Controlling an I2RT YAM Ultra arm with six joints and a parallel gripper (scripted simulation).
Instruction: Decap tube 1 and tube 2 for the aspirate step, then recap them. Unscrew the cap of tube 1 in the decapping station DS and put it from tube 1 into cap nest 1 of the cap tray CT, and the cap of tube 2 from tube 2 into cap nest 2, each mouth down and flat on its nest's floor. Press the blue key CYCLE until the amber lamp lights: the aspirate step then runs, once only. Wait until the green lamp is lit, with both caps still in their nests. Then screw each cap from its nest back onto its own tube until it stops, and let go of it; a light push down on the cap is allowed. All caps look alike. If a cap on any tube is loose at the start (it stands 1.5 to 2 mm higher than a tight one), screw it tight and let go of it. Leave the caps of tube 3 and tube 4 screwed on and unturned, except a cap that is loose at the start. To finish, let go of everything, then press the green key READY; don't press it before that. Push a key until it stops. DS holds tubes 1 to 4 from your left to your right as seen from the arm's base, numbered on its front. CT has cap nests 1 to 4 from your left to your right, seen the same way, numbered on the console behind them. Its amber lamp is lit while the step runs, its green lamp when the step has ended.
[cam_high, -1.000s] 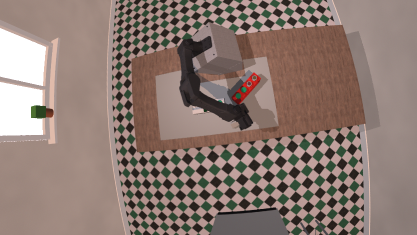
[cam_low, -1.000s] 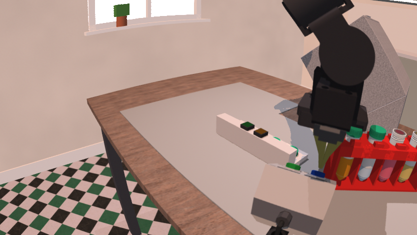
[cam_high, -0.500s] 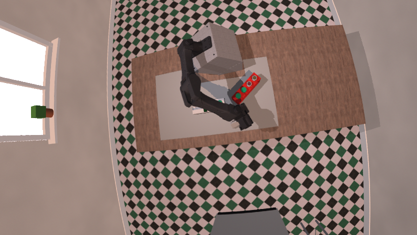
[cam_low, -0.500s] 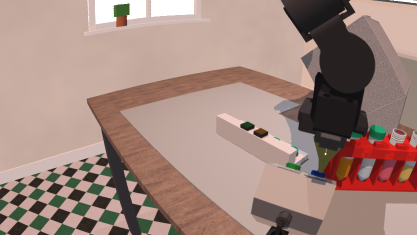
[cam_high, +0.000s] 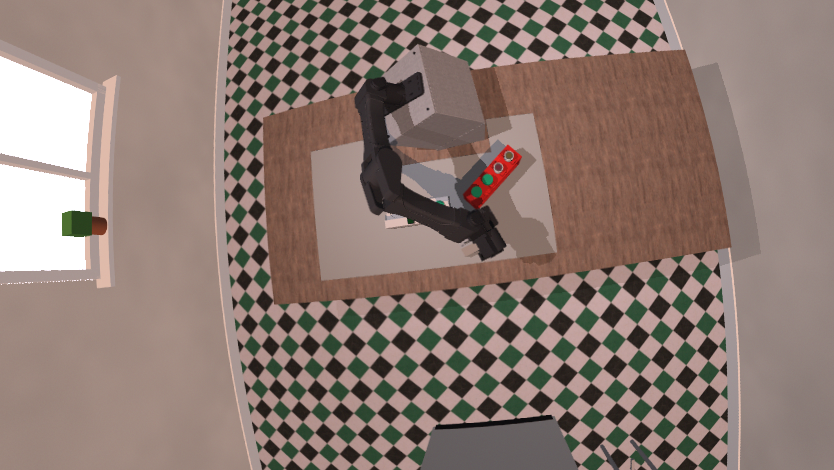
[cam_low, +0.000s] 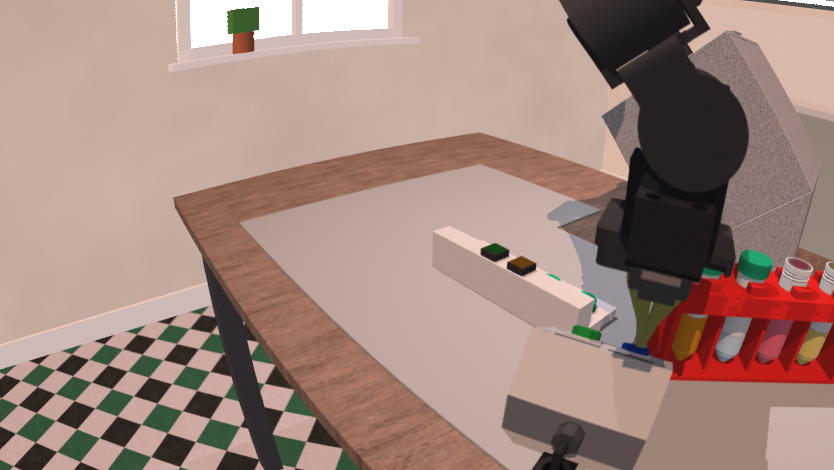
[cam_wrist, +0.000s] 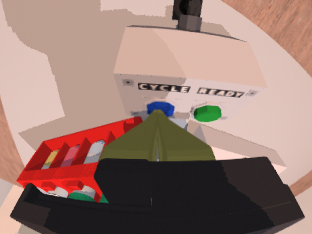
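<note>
Right now the blue key is 10 mm below my hand. Also, from my hand: key box 30 mm ahead, 20 mm to the right, 20 mm below; then green key 40 mm to the right, 20 mm ahead, 10 mm below.
</note>
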